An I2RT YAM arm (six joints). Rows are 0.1 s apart.
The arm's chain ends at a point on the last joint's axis. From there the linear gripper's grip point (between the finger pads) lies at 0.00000 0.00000 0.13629 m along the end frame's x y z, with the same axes.
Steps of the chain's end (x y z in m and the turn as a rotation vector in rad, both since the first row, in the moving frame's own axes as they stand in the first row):
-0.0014 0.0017 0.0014 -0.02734 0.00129 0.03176
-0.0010 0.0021 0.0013 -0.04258 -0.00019 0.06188
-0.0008 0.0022 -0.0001 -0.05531 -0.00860 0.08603
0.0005 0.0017 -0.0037 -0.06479 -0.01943 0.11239
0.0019 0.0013 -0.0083 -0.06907 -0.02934 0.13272
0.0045 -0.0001 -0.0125 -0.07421 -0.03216 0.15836
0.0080 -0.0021 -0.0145 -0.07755 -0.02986 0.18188
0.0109 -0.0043 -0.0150 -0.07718 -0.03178 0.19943
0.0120 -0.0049 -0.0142 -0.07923 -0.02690 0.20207
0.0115 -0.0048 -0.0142 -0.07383 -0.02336 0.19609
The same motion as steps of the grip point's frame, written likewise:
-0.0013 0.0054 0.0013 -0.02734 0.00129 0.03176
-0.0012 0.0079 0.0012 -0.04258 -0.00019 0.06188
-0.0023 0.0097 -0.0003 -0.05531 -0.00860 0.08603
-0.0026 0.0104 -0.0040 -0.06479 -0.01943 0.11239
-0.0027 0.0104 -0.0087 -0.06907 -0.02934 0.13272
-0.0007 0.0096 -0.0129 -0.07421 -0.03216 0.15836
0.0030 0.0080 -0.0150 -0.07755 -0.02986 0.18188
0.0056 0.0057 -0.0155 -0.07718 -0.03178 0.19943
0.0073 0.0054 -0.0147 -0.07923 -0.02690 0.20207
0.0074 0.0049 -0.0146 -0.07383 -0.02336 0.19609

